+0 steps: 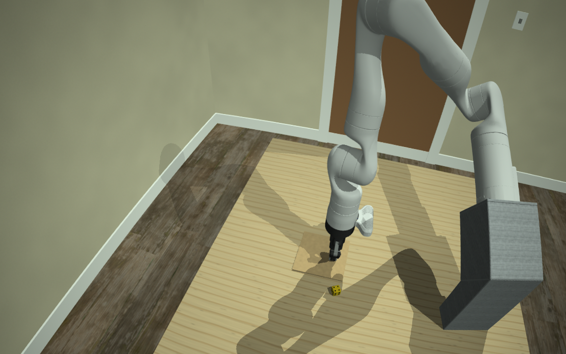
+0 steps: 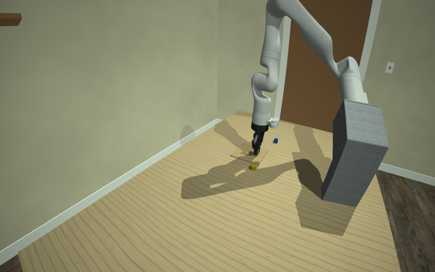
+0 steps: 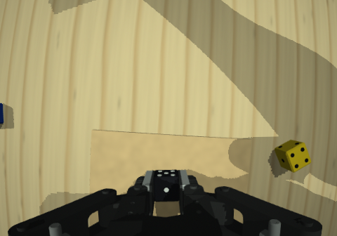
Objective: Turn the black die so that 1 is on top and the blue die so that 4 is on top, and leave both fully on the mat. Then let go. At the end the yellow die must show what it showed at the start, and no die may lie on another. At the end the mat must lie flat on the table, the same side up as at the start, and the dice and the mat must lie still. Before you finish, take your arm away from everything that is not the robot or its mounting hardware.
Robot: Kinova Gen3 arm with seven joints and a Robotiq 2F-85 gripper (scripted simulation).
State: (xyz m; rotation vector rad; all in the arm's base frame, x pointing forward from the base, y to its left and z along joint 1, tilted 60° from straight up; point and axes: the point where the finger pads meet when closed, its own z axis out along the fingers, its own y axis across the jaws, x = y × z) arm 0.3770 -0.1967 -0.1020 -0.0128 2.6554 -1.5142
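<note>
The black die lies 10 mm below my hand. Round my hand: yellow die: 110 mm to the left, 20 mm below, 20 mm behind; then tan mat: 30 mm ahead, 20 mm below; then blue die: 170 mm to the right, 70 mm behind, 20 mm below.
</note>
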